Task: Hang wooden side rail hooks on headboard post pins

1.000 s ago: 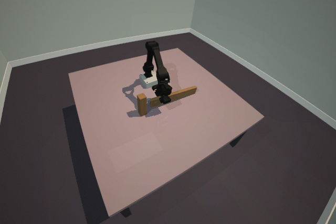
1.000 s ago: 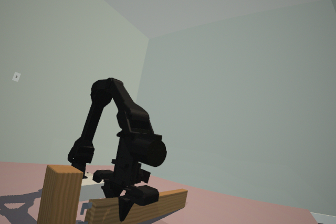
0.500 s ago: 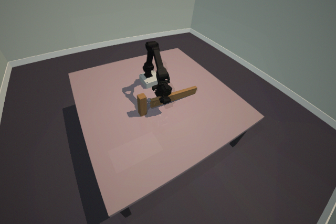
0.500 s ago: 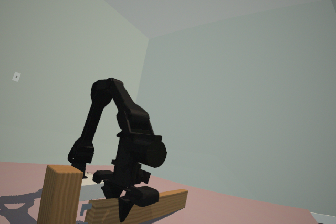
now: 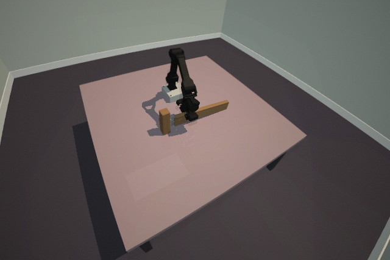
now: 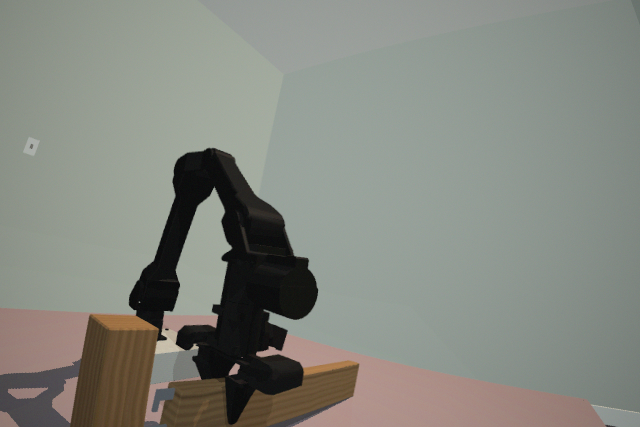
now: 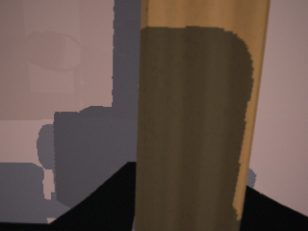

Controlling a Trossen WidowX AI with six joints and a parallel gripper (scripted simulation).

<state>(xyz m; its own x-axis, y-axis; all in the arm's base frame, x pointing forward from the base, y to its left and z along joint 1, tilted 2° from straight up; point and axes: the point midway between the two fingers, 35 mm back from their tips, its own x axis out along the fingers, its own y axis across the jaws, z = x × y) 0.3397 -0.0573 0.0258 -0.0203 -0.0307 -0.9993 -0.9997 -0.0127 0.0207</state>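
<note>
Now: gripper tip 150 mm to the left of the wooden headboard post and 40 mm below it.
</note>
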